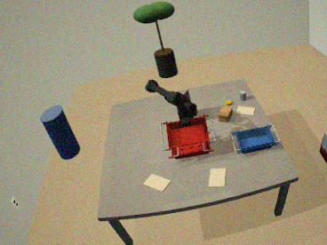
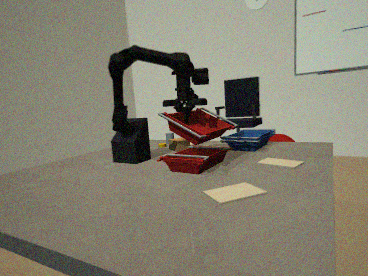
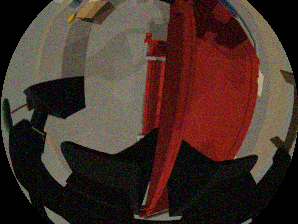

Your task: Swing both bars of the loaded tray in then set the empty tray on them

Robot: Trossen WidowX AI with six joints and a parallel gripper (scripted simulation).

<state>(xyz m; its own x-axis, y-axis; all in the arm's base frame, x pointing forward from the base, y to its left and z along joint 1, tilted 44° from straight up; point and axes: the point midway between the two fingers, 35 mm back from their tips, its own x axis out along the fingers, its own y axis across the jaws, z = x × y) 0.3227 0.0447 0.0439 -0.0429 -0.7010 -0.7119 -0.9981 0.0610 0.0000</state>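
Now: the red tray 80 mm ahead of my gripper tip. From my gripper tip the other things lie so: grey cylinder (440 mm behind, 530 mm to the left, 150 mm below); small yellow piece (410 mm behind, 390 mm to the left, 170 mm below); tan block (230 mm behind, 320 mm to the left, 150 mm below).
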